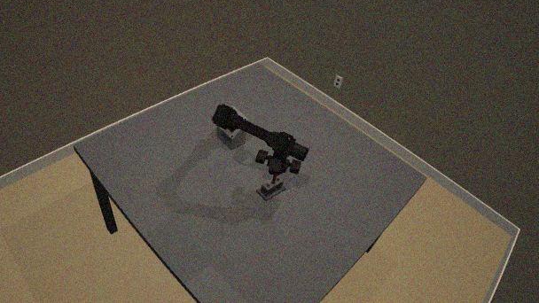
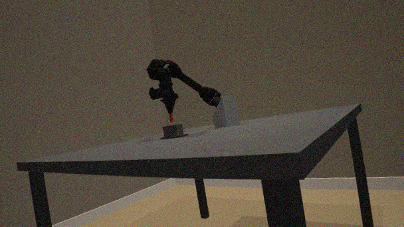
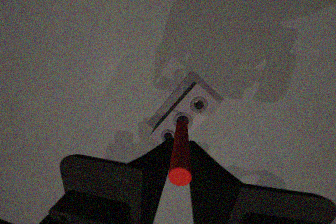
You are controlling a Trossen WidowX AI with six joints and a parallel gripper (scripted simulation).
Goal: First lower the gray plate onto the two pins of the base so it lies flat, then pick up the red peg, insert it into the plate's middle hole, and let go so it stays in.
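Right now my gripper tip is right at the red peg. Also, from my gripper tip: gray plate: 70 mm below; flat base: 100 mm below.
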